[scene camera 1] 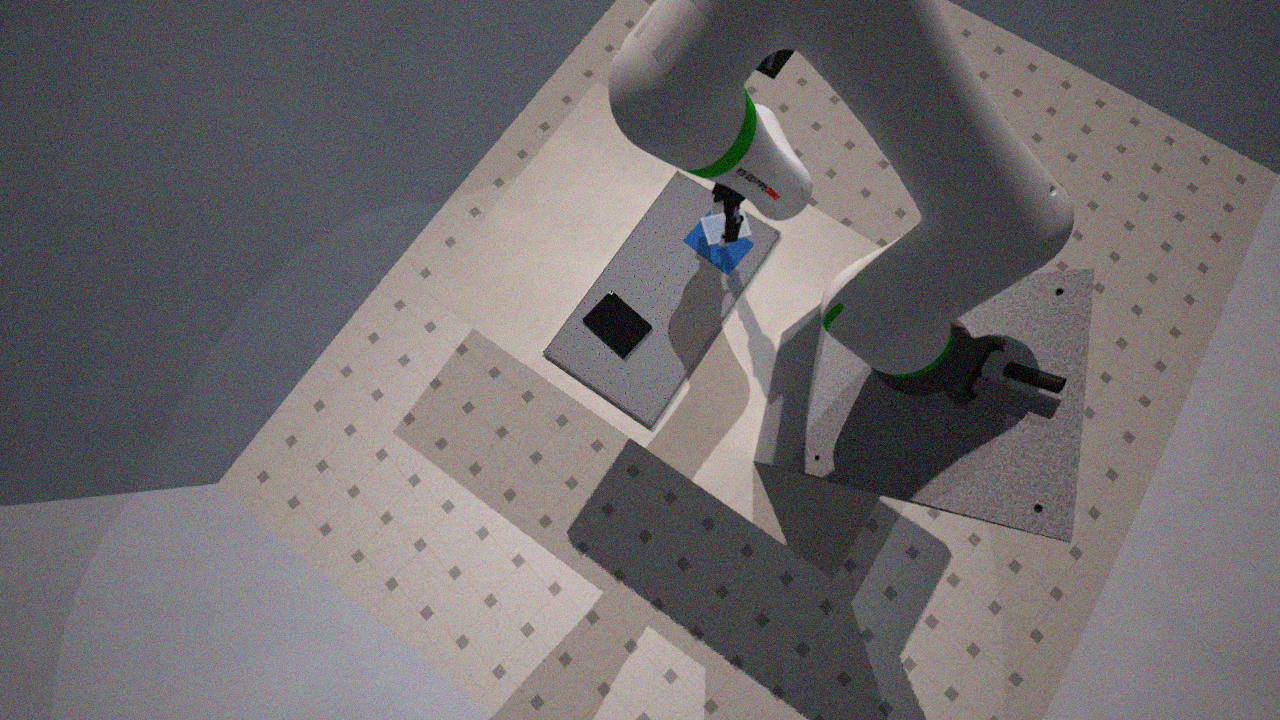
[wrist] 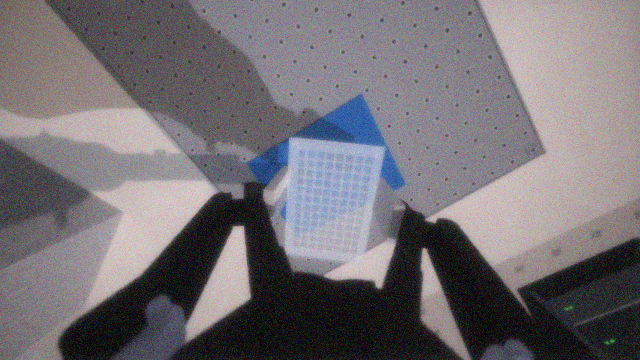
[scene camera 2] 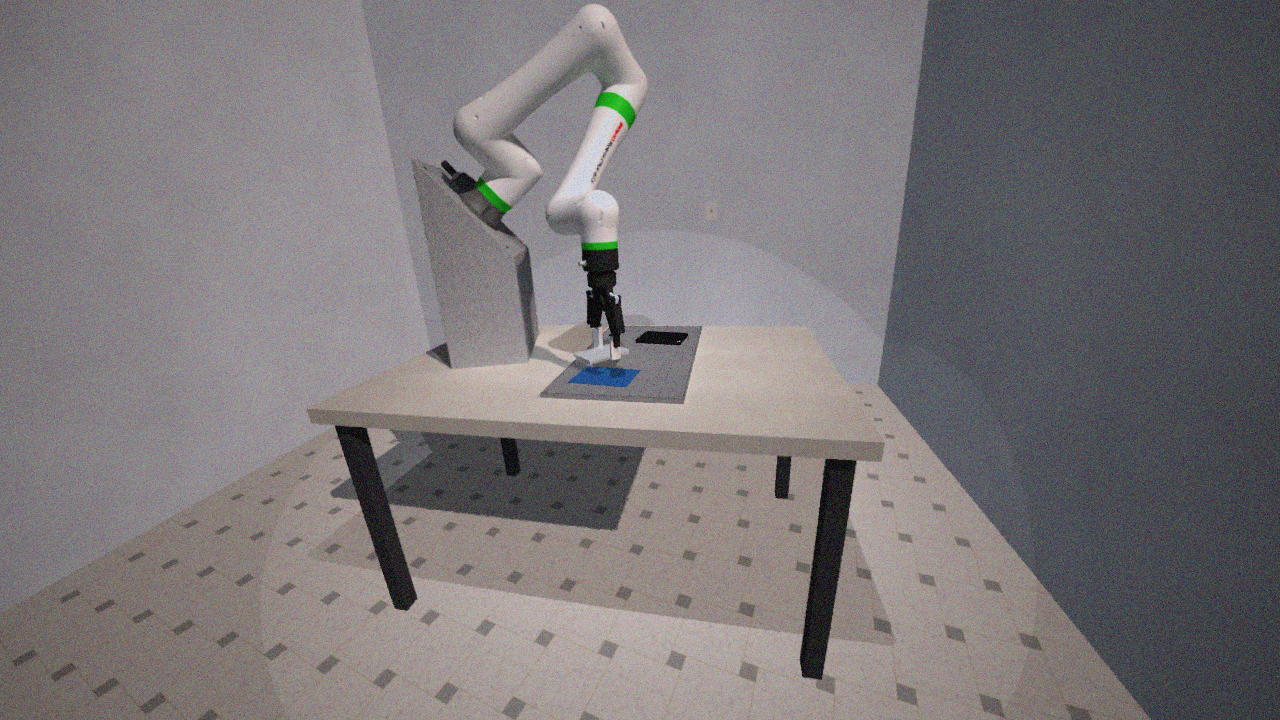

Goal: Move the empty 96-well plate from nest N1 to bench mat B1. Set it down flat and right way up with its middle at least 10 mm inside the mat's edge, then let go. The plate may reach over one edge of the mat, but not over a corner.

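Frame: origin at the arm's base, x right, y back, z down, level; millimetres.
Where they show: gripper, between the fingertips: (scene camera 1: 719, 230) (wrist: 331, 185) (scene camera 2: 606, 354); arm's base, origin of its link: (scene camera 1: 920, 353) (scene camera 2: 477, 212).
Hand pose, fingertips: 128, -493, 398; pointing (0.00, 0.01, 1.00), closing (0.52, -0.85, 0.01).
Note:
Each offset is from my fingertips to the top centre of the thing, as dx, dy, dz. Level surfaces: height alone.
The clear 96-well plate {+15, +9, -17} (scene camera 1: 713, 229) (scene camera 2: 593, 356) (wrist: 332, 197) is held between the fingers of my gripper (scene camera 1: 728, 234) (scene camera 2: 606, 351) (wrist: 331, 185), which is shut on its sides. The wells show from above in the wrist view, and the plate looks about level. It hangs above the board, with a gap under it in the scene camera 2 view. The blue bench mat {dz +63} (scene camera 1: 727, 258) (scene camera 2: 604, 377) (wrist: 357, 118) lies flat on the board. In the wrist view the plate covers part of the mat and is turned relative to it. The black nest {-389, -26, +50} (scene camera 1: 617, 325) (scene camera 2: 662, 337) holds no plate.
The grey perforated board {dz +65} (scene camera 1: 617, 277) (scene camera 2: 662, 377) (wrist: 425, 65) lies on the table {dz +78} (scene camera 2: 760, 385). The grey arm pedestal (scene camera 1: 1002, 313) (scene camera 2: 478, 295) stands beside the board. A dark unit with green lights (wrist: 595, 300) shows at the wrist view's lower right.

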